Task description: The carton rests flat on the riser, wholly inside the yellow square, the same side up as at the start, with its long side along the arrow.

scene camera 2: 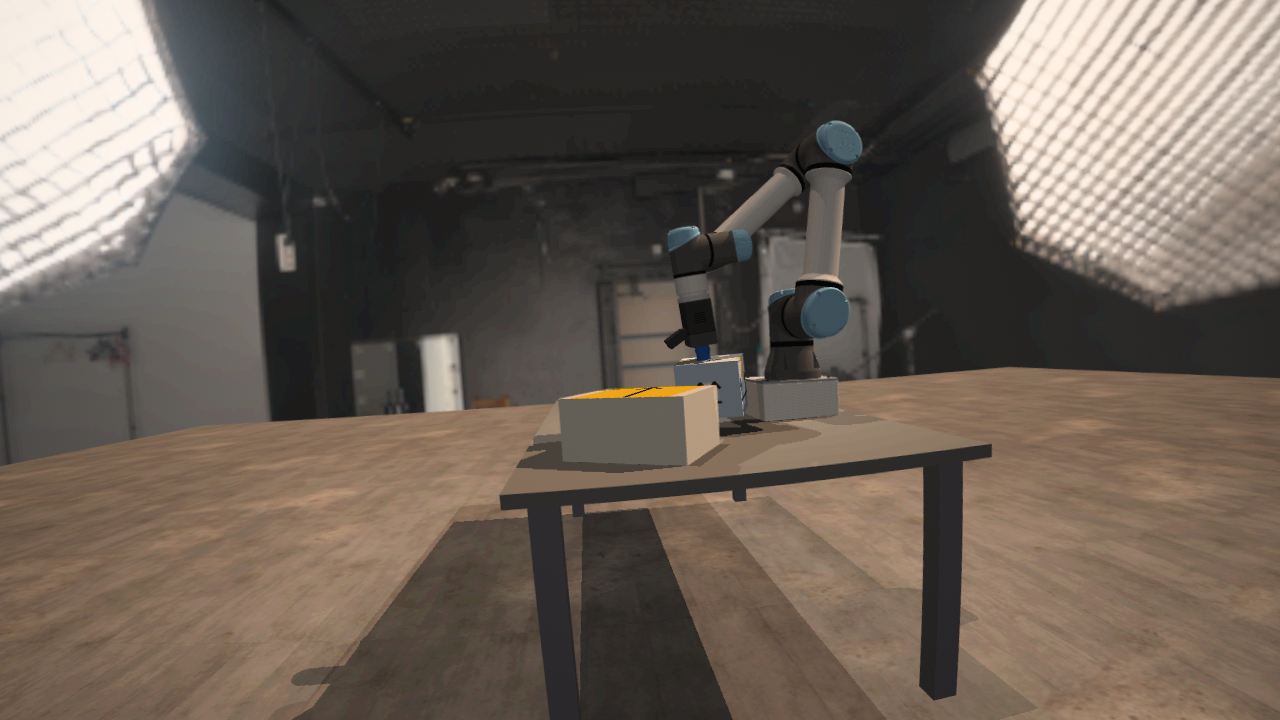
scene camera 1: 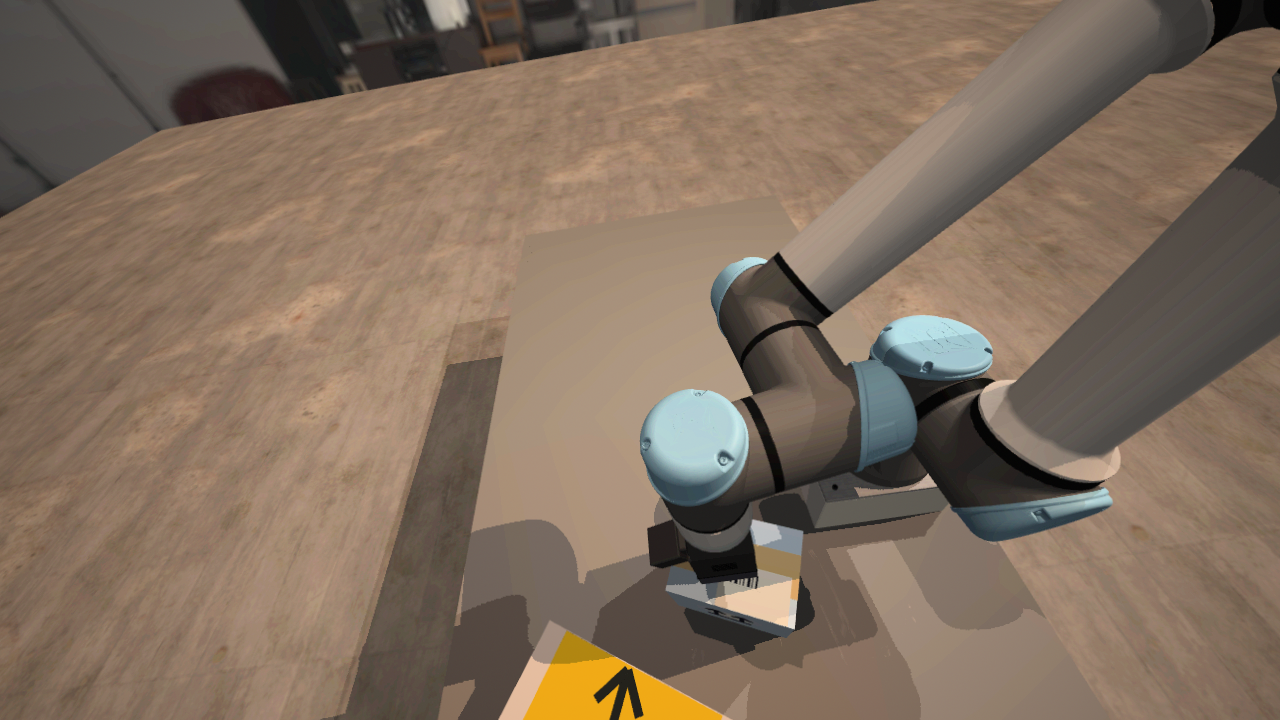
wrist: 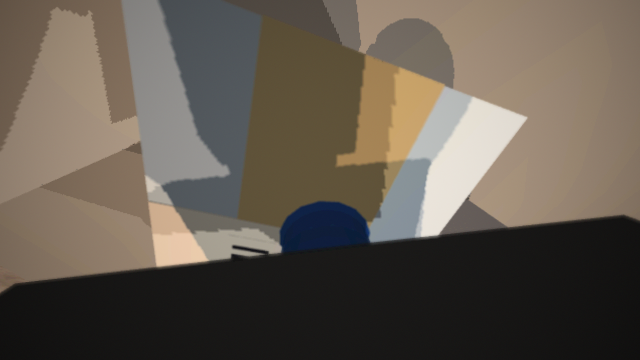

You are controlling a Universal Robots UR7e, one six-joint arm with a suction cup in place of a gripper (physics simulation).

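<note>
The carton (scene camera 1: pixel 776 573) (scene camera 2: pixel 722 385) (wrist: pixel 313 134) is pale grey-white with a tan tape strip across its top. It sits low at the table top (scene camera 1: pixel 582 357) (scene camera 2: pixel 805 447), behind the riser and next to the arm's base; I cannot tell whether it touches the table. My suction cup (scene camera 2: pixel 703 352) (wrist: pixel 324 226) is blue and is pressed onto the carton's top face near one edge. In scene camera 1 the wrist hides the cup. The riser (scene camera 2: pixel 635 429) (scene camera 1: pixel 535 667) is a pale box with the yellow square (scene camera 1: pixel 582 672) (scene camera 2: pixel 617 393) and a black arrow (scene camera 1: pixel 622 693) on top. The carton is off the square.
The arm's base block (scene camera 2: pixel 792 397) (scene camera 1: pixel 859 506) stands on the table just behind the carton. The table is narrow, with dark legs (scene camera 2: pixel 939 582), and wooden floor lies all around it. The arm's elbow and forearm hang over the table's right side.
</note>
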